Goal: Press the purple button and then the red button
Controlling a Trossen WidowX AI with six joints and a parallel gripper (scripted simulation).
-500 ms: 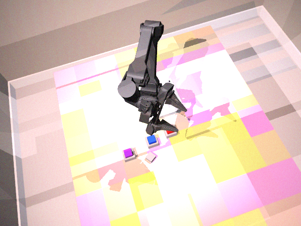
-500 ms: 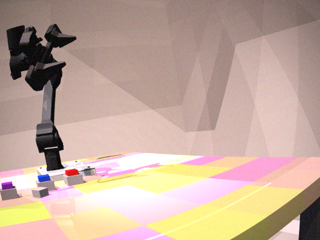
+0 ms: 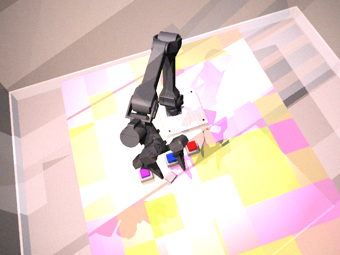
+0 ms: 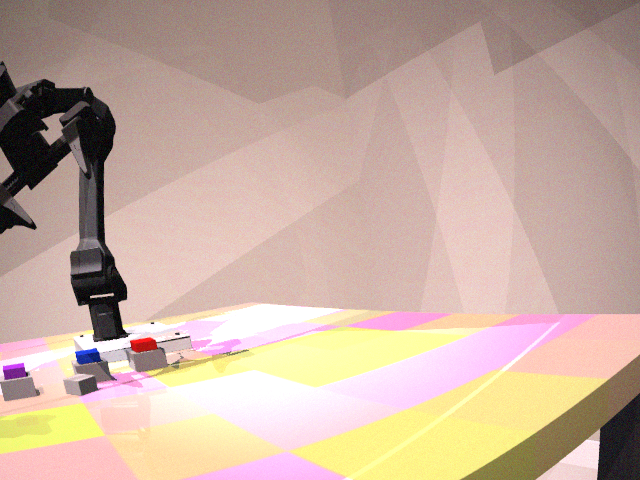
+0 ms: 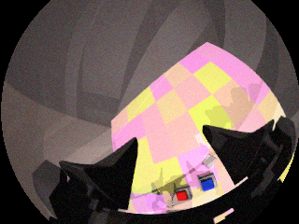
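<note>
Right now my gripper tip is 190 mm above the purple button, 110 mm to the left of it and 100 mm past it. Also, from my gripper tip: red button: 190 mm below, 180 mm behind, 90 mm to the left; then small pale block: 210 mm below, 70 mm behind, 20 mm to the right; then blue button: 190 mm below, 140 mm behind.
</note>
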